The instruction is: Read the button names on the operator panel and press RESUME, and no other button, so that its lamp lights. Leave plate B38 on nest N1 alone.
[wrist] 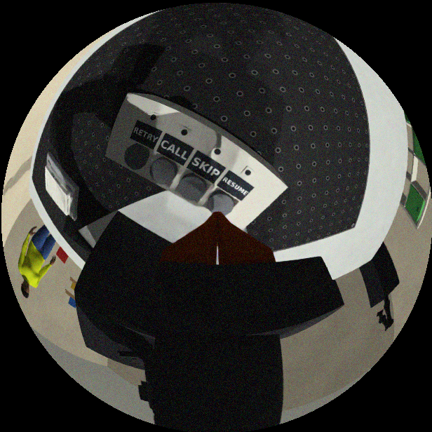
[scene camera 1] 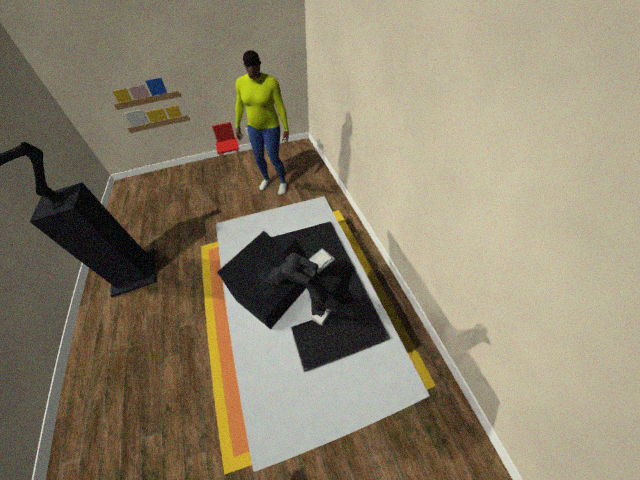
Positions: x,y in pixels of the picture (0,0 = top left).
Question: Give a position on an operator panel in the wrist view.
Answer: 196,145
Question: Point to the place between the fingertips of my gripper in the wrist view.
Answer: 217,217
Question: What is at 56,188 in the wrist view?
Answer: A pale block.
